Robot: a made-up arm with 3 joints. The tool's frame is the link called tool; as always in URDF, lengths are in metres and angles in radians. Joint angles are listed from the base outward. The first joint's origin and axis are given. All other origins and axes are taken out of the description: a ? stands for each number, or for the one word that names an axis. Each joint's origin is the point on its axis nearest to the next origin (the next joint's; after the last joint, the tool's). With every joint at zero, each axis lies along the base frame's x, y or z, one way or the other. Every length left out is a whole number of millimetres.
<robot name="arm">
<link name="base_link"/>
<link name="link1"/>
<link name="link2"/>
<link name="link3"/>
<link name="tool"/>
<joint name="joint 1" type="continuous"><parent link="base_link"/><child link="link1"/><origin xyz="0 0 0.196" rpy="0 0 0"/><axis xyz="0 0 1"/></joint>
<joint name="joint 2" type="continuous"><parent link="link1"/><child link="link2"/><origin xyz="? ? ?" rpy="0 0 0"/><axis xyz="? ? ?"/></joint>
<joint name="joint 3" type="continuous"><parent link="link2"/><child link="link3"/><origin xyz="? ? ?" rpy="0 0 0"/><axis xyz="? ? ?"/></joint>
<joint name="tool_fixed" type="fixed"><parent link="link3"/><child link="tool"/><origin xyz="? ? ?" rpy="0 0 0"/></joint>
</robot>
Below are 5 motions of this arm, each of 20 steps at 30 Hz.
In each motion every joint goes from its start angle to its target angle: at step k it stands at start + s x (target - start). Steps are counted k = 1, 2, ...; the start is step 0. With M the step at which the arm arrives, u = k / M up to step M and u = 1 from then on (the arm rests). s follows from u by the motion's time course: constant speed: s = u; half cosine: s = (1 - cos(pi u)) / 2; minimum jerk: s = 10 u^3 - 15 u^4 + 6 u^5.
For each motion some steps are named. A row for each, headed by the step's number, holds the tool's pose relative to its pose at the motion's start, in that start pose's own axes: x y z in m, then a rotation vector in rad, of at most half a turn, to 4 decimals.
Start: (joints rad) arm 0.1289 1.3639 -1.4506
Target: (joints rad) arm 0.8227 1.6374 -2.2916
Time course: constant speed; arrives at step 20
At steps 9, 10, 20:
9: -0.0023 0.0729 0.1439 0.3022 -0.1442 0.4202
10: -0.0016 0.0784 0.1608 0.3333 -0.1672 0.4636
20: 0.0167 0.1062 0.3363 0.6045 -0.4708 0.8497

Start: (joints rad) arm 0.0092 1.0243 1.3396
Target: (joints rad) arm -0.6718 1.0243 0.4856
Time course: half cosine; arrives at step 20
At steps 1, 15, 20:
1: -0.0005 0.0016 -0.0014 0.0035 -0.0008 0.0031
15: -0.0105 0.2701 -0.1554 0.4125 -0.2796 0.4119
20: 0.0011 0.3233 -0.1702 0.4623 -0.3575 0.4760

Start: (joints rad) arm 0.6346 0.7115 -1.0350
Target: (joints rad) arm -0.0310 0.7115 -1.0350
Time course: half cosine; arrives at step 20
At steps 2, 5, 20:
2: 0.0076 -0.0015 -0.0050 -0.0091 -0.0054 -0.0123
5: 0.0457 -0.0112 -0.0289 -0.0547 -0.0325 -0.0738
20: 0.2962 -0.1676 -0.1458 -0.3737 -0.2219 -0.5041

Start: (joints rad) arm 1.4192 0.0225 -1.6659
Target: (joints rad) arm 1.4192 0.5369 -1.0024
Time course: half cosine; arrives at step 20
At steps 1, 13, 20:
1: 0.0012 0.0003 0.0000 -0.0003 -0.0032 -0.0041
13: 0.1450 0.0273 0.0313 0.0550 -0.3736 -0.4767
20: 0.1982 0.0348 0.0602 0.1228 -0.5092 -0.6486

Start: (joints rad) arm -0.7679 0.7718 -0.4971
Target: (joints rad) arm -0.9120 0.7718 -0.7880
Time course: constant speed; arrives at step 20
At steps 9, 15, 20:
9: 0.0294 -0.0037 -0.0217 -0.0241 -0.0383 0.0844
15: 0.0498 -0.0073 -0.0353 -0.0430 -0.0620 0.1406
20: 0.0674 -0.0110 -0.0461 -0.0603 -0.0805 0.1874

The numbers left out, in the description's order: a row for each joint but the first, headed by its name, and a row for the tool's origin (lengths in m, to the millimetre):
joint 2: xyz -0.405 0.068 0, axis 1 0 0
joint 3: xyz 0 0.095 -0.345, axis 0 0 -1
tool: xyz -0.09 0.023 0

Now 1 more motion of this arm.
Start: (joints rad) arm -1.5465 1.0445 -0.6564
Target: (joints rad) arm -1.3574 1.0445 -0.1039
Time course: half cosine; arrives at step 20
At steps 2, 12, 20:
2: -0.0018 0.0014 0.0020 0.0024 0.0032 -0.0112
12: -0.0431 0.0334 0.0559 0.0492 0.0955 -0.2991
20: -0.0611 0.0465 0.0873 0.0612 0.1531 -0.4563

